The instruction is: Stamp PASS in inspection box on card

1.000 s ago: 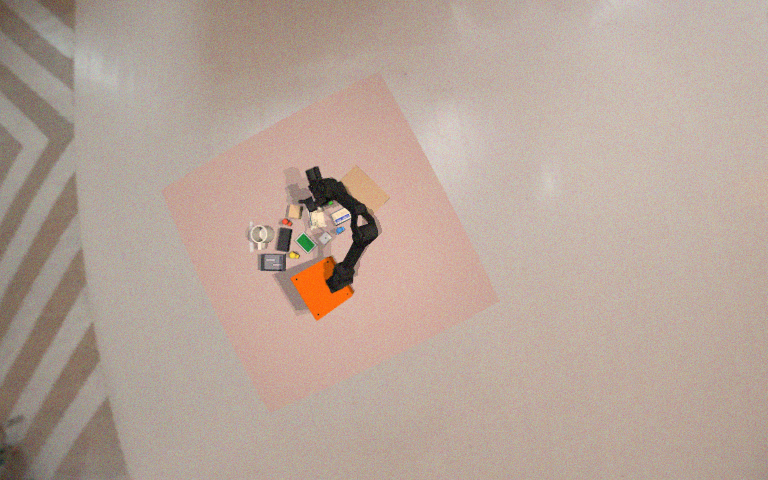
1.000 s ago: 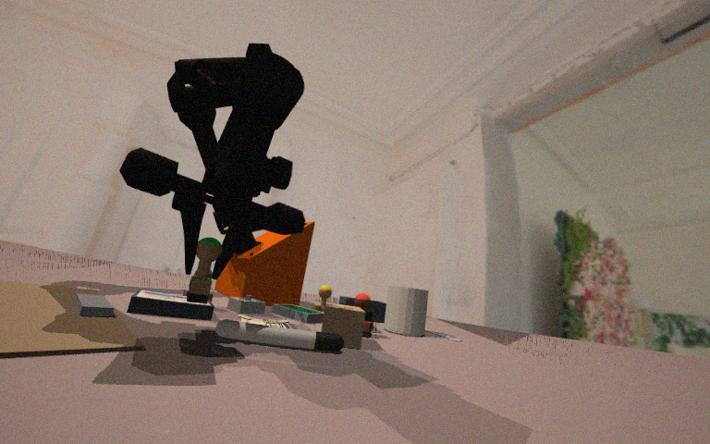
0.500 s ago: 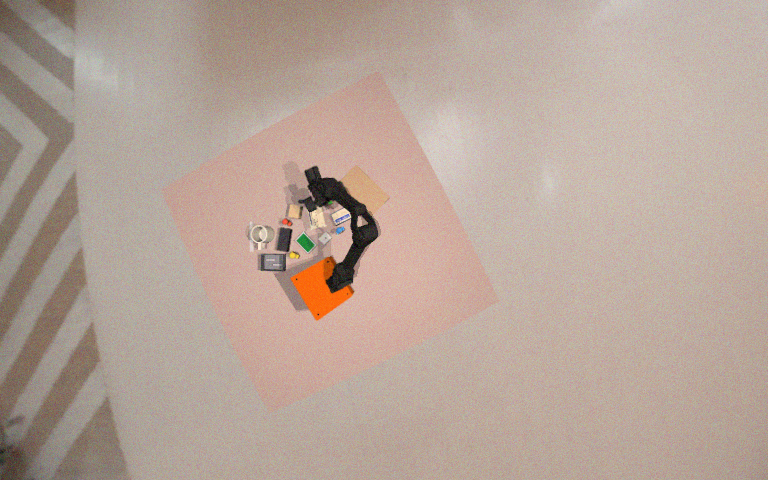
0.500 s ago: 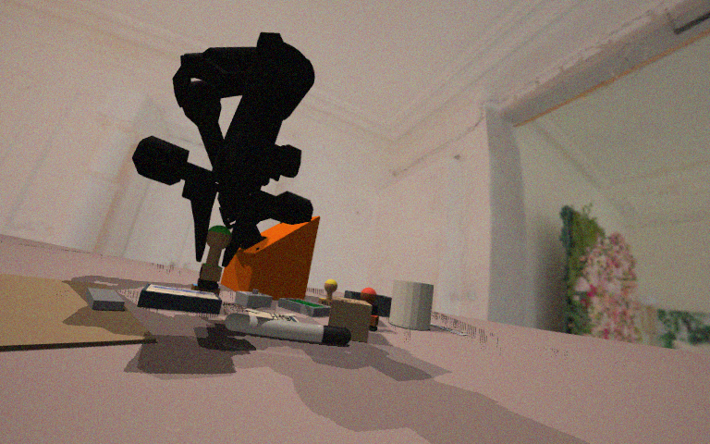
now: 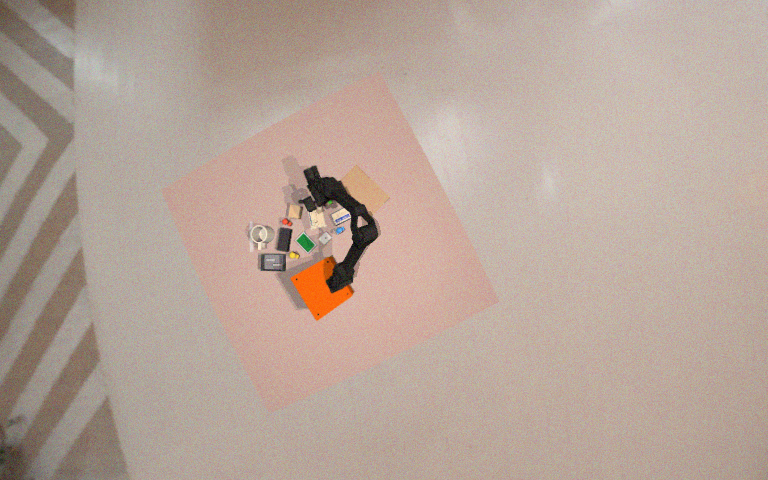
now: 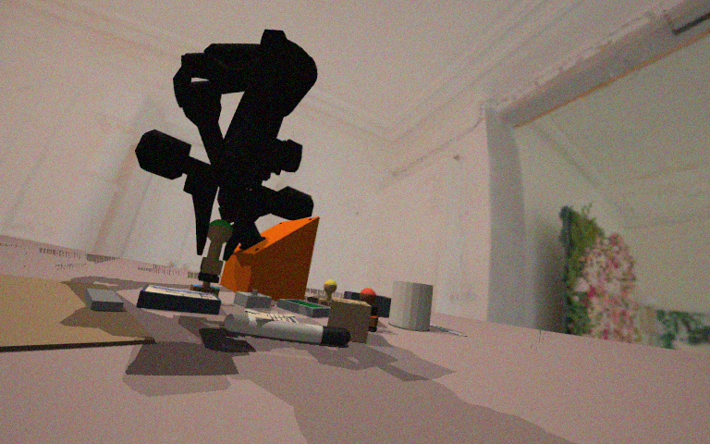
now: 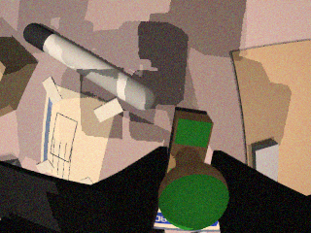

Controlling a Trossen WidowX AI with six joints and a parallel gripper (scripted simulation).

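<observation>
Right now my gripper tip is 130 mm past the green ink pad, 200 mm to the right of it and 70 mm above it. Round my gripper tip: marker 50 mm ahead, 100 mm to the left, 60 mm below; dark labelled box 90 mm behind, 10 mm to the right, 60 mm below; cream card 40 mm behind, 100 mm to the left, 70 mm below.
</observation>
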